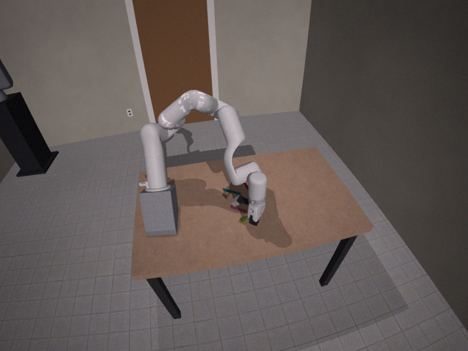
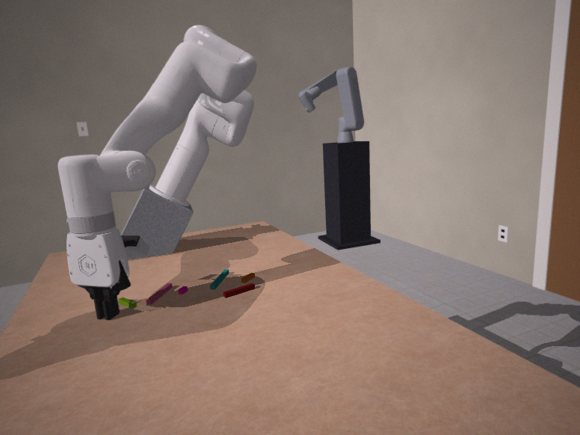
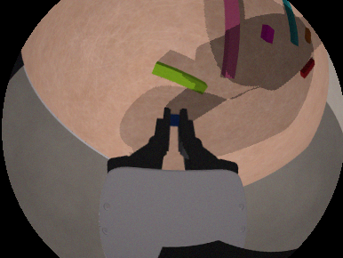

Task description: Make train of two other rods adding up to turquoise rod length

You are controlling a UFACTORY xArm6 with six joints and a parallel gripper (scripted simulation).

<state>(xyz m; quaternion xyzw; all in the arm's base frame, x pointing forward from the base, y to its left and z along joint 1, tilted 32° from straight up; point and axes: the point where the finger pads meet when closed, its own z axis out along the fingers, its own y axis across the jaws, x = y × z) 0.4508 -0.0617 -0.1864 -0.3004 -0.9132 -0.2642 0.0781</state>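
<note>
Right now my hand is 2 cm above the blue rod. From my hand the other things lie so: lime rod: 4 cm behind, 3 cm to the left, 2 cm below; then pink rod: 6 cm behind, 10 cm to the left, 2 cm below; then magenta rod: 5 cm behind, 14 cm to the left, 2 cm below.
</note>
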